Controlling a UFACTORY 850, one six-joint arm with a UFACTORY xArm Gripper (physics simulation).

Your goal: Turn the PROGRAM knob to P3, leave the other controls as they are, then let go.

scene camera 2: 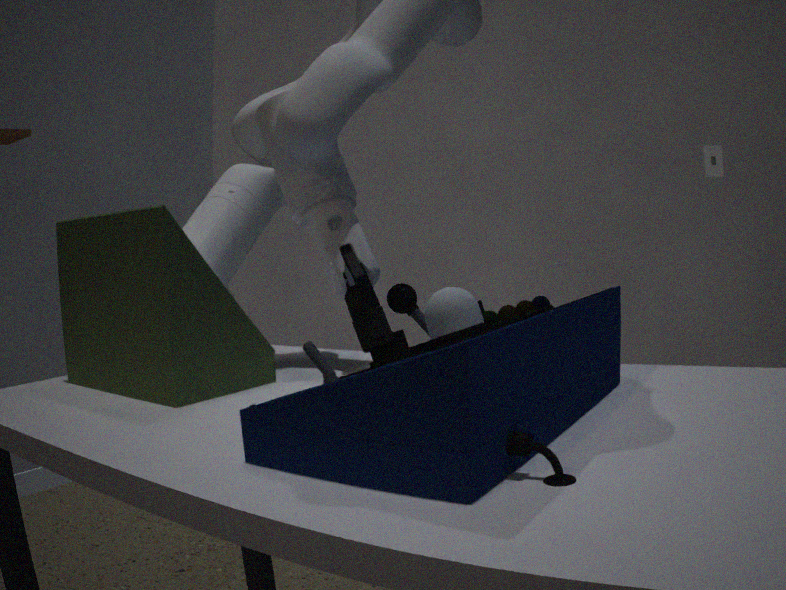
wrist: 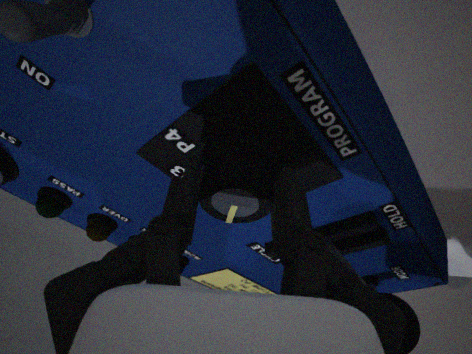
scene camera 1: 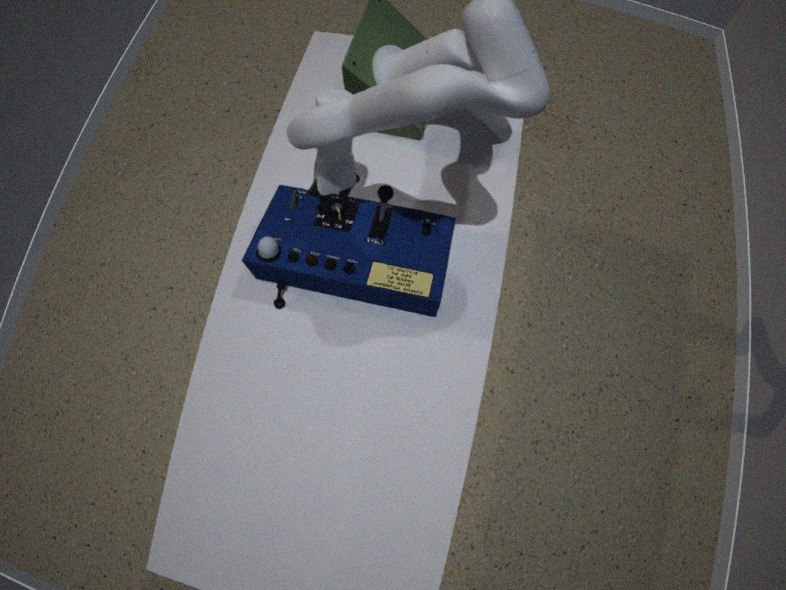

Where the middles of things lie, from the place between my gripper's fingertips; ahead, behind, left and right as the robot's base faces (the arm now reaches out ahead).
My gripper is now 11 cm short of the blue console [scene camera 2: 489, 391], 6 cm to the right of it and 1 cm above it. From my hand the other things lie so: cycle lever [scene camera 2: 401, 298] (13 cm to the left, 2 cm above, 1 cm behind).
